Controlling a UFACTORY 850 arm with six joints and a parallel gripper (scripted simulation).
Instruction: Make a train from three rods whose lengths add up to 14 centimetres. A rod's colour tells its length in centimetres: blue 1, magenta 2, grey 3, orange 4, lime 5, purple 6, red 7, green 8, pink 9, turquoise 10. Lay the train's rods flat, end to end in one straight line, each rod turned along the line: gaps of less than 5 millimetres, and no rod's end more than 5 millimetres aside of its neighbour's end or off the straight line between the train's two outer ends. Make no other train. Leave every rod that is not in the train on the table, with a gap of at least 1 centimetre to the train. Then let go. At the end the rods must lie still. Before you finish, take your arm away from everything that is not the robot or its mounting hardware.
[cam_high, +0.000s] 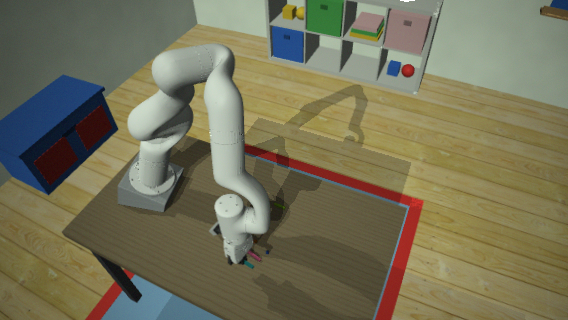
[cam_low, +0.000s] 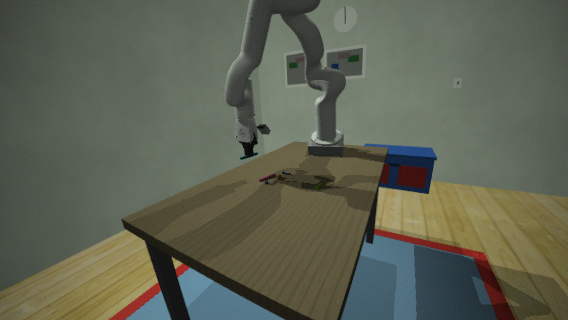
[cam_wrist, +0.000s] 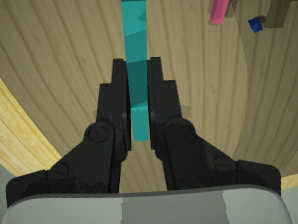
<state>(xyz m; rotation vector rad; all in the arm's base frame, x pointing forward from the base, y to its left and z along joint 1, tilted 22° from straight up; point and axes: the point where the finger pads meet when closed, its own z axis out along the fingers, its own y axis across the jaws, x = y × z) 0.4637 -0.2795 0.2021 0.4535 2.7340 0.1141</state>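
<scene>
My hand is 70 mm past the grey rod, 160 mm to the right of it and 120 mm above it. The rest, counted from my hand: pink rod: 80 mm to the left, 120 mm below; then turquoise rod: 20 mm below; then orange rod: 20 mm behind, 140 mm to the left, 120 mm below.
</scene>
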